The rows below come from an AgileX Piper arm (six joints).
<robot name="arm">
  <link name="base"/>
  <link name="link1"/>
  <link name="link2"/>
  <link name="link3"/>
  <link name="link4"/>
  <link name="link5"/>
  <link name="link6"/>
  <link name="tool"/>
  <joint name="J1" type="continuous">
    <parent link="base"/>
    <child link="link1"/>
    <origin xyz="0 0 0.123" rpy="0 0 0"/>
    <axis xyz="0 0 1"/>
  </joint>
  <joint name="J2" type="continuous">
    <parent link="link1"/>
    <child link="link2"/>
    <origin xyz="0 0 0" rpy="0 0 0"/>
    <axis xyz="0 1 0"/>
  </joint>
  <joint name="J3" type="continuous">
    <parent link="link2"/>
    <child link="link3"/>
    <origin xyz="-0.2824 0 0.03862" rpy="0 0 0"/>
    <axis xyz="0 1 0"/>
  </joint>
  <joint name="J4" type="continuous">
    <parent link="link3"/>
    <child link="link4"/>
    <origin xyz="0.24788 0 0.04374" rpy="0 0 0"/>
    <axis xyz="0.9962 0 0.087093"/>
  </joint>
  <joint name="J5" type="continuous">
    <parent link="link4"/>
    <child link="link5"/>
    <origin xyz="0 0 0" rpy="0 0 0"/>
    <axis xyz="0 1 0"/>
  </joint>
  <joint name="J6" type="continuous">
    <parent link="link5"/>
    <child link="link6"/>
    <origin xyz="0.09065 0 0.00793" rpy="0 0 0"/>
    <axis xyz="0.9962 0 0.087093"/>
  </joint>
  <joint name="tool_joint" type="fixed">
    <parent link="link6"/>
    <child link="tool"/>
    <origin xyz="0 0 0" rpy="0 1.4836 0"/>
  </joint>
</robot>
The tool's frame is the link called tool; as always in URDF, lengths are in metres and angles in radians. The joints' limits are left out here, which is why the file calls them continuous.
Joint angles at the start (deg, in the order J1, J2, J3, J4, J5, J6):
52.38 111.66 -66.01 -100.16 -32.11 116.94
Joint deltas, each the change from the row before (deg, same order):
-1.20 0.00 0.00 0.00 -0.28 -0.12
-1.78 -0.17 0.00 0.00 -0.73 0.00
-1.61 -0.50 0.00 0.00 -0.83 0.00
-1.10 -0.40 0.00 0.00 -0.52 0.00
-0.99 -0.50 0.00 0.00 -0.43 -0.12
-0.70 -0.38 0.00 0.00 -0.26 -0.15
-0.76 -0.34 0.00 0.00 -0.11 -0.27
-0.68 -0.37 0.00 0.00 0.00 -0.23
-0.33 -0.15 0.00 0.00 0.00 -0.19
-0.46 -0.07 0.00 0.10 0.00 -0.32
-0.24 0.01 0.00 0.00 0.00 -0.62
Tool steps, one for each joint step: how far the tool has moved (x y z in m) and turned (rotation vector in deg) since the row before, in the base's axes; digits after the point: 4 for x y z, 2 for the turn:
0.0067 -0.0043 0.0001 0.08 0.08 -0.92
0.0092 -0.0067 0.0015 0.33 0.33 -1.23
0.0077 -0.0064 0.0038 0.61 0.16 -0.99
0.0052 -0.0046 0.0030 0.45 0.03 -0.71
0.0045 -0.0043 0.0036 0.49 -0.20 -0.59
0.0032 -0.0031 0.0027 0.35 -0.24 -0.41
0.0037 -0.0034 0.0024 0.27 -0.40 -0.52
0.0034 -0.0032 0.0025 0.25 -0.45 -0.55
0.0016 -0.0016 0.0010 0.10 -0.26 -0.22
0.0024 -0.0020 0.0006 0.09 -0.26 -0.34
0.0013 -0.0011 -0.0001 -0.03 -0.50 0.12

